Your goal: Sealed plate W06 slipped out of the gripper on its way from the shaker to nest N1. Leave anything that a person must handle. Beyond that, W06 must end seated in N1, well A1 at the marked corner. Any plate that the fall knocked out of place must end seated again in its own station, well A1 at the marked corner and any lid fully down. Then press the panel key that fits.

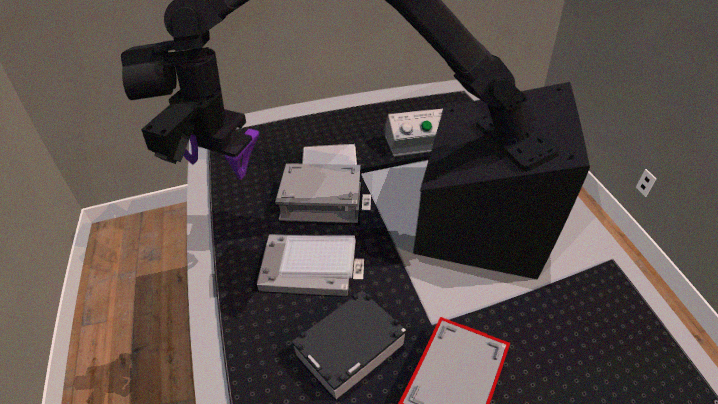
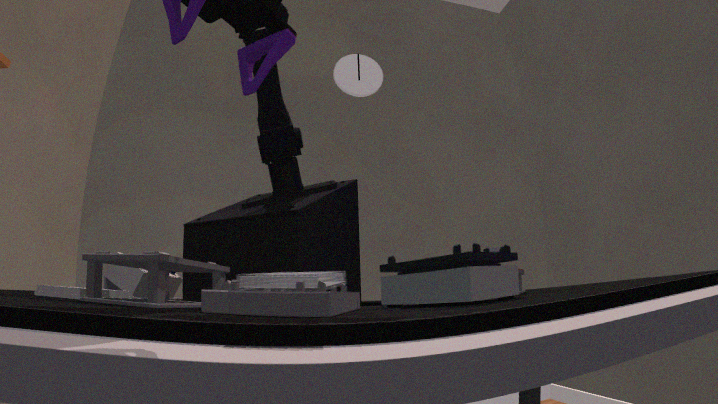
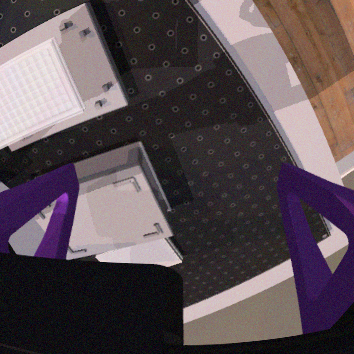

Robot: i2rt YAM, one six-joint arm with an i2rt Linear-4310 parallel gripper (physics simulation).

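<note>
My gripper is open and empty, high above the table's front edge. Station N1 is a raised grey platform on legs; no plate stands on its top. A flat white piece lies low beside it; I cannot tell whether it is W06. Nest N2 holds a whitish well plate, set toward the label side and seemingly a little skewed. The panel has a white key and a green key.
A dark-topped block, probably the shaker, stands askew beside N2. A red-edged grey pad with corner brackets lies near it, cut off by the frame. The black arm base stands behind the stations and partly hides the panel.
</note>
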